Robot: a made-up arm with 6 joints.
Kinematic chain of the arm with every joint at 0, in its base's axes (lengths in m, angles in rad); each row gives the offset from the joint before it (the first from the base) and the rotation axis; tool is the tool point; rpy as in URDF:
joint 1: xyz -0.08 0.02 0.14 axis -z
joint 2: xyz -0.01 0.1 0 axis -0.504 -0.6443 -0.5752
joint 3: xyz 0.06 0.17 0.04 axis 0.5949 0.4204 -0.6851
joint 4: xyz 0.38 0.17 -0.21 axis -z
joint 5: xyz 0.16 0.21 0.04 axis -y
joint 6: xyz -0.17 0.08 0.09 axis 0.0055 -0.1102 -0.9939
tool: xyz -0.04 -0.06 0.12 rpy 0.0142 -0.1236 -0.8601
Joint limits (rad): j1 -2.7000..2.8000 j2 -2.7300..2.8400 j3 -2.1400..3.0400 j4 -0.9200..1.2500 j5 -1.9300..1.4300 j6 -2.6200..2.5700
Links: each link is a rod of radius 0.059 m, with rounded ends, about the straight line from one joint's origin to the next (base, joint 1, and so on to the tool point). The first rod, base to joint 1, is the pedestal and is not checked.
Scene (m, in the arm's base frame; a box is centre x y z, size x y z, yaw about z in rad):
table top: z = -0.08
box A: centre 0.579 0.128 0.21 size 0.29 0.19 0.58 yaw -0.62
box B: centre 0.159 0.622 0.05 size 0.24 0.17 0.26 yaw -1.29
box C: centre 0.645 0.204 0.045 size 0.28 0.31 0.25 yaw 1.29
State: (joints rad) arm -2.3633 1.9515 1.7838 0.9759 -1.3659 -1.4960
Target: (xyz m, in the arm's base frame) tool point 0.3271 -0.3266 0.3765
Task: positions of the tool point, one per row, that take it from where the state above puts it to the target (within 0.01 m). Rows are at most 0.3 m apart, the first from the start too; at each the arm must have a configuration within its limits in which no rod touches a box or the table.
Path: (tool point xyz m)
1: 0.3456 0.4581 0.4685
2: 0.3474 0.4325 0.6018
3: 0.3210 0.3936 0.7339
4: 0.4484 0.1423 0.6367
5: 0.4261 -0.1058 0.5334
6: 0.2927 -0.2859 0.4442
7: 0.3104 -0.3053 0.4066
8: 0.3271 -0.3266 0.3765

